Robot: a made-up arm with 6 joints.
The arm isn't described. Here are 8 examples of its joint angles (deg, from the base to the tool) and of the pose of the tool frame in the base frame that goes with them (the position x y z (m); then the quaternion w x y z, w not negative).
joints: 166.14 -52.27 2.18 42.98 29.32 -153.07
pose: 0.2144 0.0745 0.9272 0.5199 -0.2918 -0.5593 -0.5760
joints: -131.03 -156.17 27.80 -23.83 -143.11 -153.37
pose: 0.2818 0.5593 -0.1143 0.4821 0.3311 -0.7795 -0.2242
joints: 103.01 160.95 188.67 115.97 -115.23 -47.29
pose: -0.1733 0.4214 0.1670 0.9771 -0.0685 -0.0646 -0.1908
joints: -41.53 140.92 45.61 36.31 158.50 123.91
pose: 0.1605 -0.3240 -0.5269 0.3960 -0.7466 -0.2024 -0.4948
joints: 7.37 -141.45 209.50 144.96 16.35 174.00
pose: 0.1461 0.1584 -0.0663 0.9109 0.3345 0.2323 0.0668
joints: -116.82 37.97 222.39 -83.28 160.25 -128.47
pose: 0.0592 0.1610 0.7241 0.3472 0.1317 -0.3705 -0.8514
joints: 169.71 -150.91 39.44 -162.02 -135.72 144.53
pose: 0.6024 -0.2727 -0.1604 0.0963 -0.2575 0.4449 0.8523
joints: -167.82 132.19 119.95 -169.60 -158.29 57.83
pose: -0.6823 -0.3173 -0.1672 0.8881 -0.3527 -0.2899 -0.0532
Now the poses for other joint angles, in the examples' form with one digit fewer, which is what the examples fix.
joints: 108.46 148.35 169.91 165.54 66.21 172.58
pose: -0.349 0.527 0.071 0.481 -0.222 0.345 0.775
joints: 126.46 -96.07 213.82 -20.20 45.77 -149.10
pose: 0.249 -0.070 -0.165 0.130 0.544 0.823 0.101
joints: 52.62 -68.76 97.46 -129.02 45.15 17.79
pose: -0.564 -0.563 0.633 0.357 -0.645 0.273 -0.618
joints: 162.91 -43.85 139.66 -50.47 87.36 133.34
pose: 0.735 -0.114 0.664 0.453 0.641 0.616 -0.062
